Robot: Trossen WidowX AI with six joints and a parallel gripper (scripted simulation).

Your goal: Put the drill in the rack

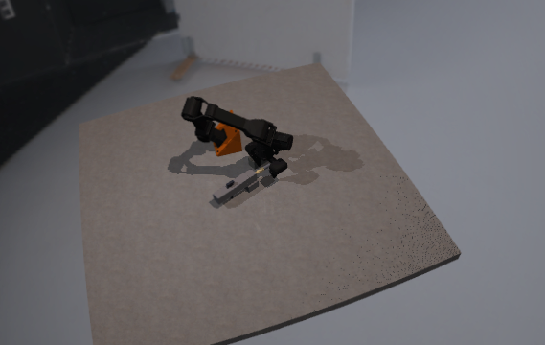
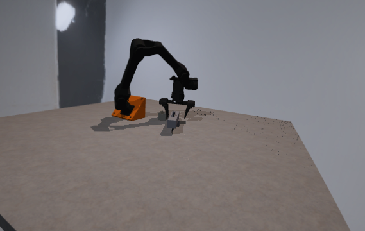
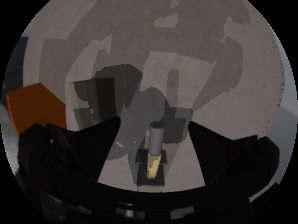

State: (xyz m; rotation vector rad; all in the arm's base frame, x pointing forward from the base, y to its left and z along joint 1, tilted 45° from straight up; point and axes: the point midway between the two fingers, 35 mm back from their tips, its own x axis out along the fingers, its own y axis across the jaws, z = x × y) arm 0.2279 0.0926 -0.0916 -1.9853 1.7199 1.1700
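Now: gripper tip 20 mm short of the drill, 40 mm to the left of it and 30 mm below it. Also, from my gripper tip: grey rack (80 mm behind, 10 mm to the right); then dark upright piece (70 mm ahead, 160 mm to the right, 40 mm above); then grey holder block (60 mm ahead, 140 mm to the right, 30 mm above).
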